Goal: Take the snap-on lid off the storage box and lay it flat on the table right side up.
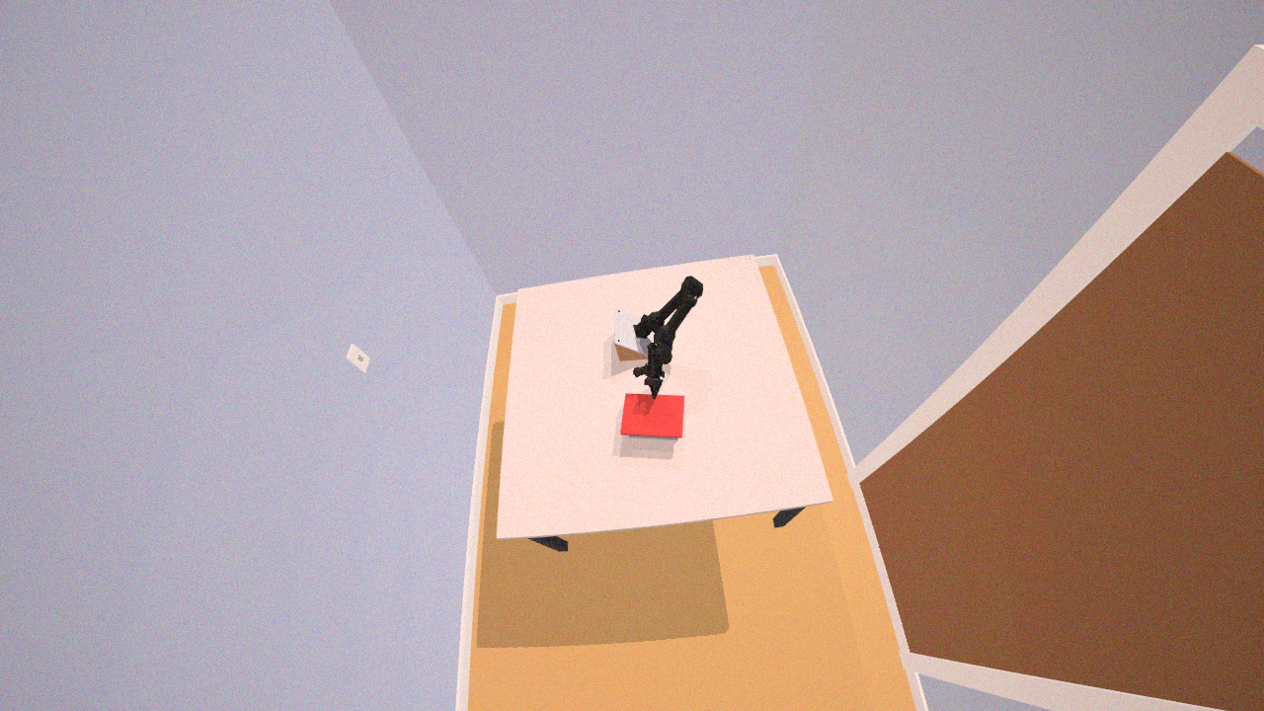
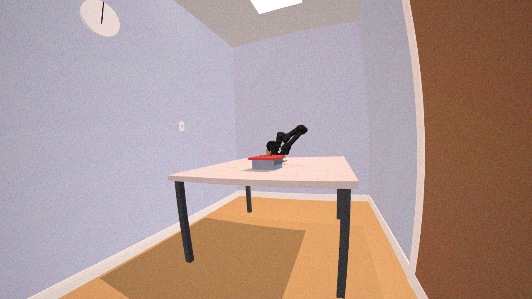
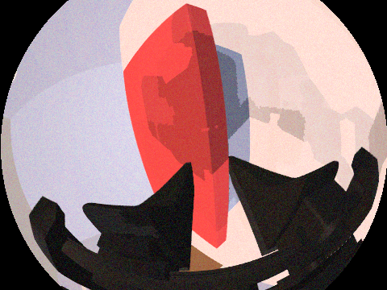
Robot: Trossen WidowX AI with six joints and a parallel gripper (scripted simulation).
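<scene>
My gripper tip is now 70 mm short of the red lid and 20 mm to the left of it. From my gripper tip the other things lie so: storage box: 70 mm ahead, 20 mm to the right, 40 mm below.
</scene>
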